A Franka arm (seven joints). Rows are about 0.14 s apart.
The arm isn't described. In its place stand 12 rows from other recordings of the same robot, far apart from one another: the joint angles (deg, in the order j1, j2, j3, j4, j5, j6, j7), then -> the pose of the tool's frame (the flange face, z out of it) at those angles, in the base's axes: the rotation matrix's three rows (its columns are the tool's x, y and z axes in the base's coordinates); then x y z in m.
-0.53, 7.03, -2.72, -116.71, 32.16, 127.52, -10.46 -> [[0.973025, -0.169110, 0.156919], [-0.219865, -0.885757, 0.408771], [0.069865, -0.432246, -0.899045]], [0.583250, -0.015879, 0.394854]
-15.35, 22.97, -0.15, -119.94, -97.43, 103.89, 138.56 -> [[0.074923, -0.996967, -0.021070], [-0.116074, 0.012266, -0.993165], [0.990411, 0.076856, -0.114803]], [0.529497, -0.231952, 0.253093]
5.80, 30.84, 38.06, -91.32, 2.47, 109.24, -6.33 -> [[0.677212, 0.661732, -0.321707], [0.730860, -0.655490, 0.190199], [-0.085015, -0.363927, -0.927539]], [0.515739, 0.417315, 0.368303]
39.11, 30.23, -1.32, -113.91, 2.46, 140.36, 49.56 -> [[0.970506, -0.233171, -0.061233], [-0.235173, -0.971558, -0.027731], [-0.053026, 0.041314, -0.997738]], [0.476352, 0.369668, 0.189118]
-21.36, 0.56, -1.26, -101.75, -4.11, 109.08, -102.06 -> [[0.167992, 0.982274, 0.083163], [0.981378, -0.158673, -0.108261], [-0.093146, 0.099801, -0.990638]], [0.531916, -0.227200, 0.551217]
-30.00, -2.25, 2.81, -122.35, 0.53, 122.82, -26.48 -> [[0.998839, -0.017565, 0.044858], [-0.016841, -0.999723, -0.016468], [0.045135, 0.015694, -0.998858]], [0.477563, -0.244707, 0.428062]
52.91, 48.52, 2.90, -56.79, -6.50, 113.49, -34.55 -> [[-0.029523, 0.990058, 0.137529], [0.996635, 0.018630, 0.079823], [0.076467, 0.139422, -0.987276]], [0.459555, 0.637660, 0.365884]
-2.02, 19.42, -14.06, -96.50, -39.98, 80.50, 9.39 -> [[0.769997, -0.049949, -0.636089], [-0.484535, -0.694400, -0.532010], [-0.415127, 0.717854, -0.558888]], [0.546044, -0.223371, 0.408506]
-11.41, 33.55, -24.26, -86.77, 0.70, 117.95, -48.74 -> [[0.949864, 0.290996, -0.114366], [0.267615, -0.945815, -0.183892], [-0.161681, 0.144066, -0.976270]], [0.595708, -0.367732, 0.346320]
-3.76, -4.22, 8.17, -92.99, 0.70, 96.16, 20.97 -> [[0.950857, -0.282219, 0.127372], [-0.285939, -0.958178, 0.011554], [0.118784, -0.047407, -0.991788]], [0.540497, 0.045986, 0.649719]
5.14, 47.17, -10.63, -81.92, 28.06, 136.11, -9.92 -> [[0.968348, -0.163224, 0.188841], [-0.199215, -0.961217, 0.190721], [0.150387, -0.222304, -0.963309]], [0.739216, -0.037633, 0.221496]
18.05, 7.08, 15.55, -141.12, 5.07, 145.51, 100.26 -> [[0.323178, -0.942982, -0.079632], [-0.943729, -0.327388, 0.046823], [-0.070224, 0.060019, -0.995724]], [0.396401, 0.264480, 0.244647]
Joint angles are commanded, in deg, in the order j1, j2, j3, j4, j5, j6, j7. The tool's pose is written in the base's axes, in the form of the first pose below.
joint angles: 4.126 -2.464 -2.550 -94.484 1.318 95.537 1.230
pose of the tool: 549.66 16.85 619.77; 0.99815 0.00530 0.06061; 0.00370 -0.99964 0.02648; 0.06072 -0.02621 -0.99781
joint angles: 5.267 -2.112 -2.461 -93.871 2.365 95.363 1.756
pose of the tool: 550.88 30.62 621.31; 0.99801 0.01710 0.06069; 0.01433 -0.99885 0.04569; 0.06140 -0.04473 -0.99711
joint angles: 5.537 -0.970 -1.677 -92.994 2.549 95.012 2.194
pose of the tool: 555.73 41.77 617.07; 0.99842 0.02748 0.04902; 0.02512 -0.99852 0.04821; 0.05027 -0.04690 -0.99763
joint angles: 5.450 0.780 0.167 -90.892 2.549 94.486 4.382
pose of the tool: 563.04 59.82 616.66; 0.99880 0.02023 0.04454; 0.01805 -0.99864 0.04897; 0.04547 -0.04811 -0.99781
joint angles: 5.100 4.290 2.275 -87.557 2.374 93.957 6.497
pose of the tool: 578.98 78.25 608.47; 0.99943 0.01381 0.03092; 0.01229 -0.99874 0.04866; 0.03155 -0.04825 -0.99834
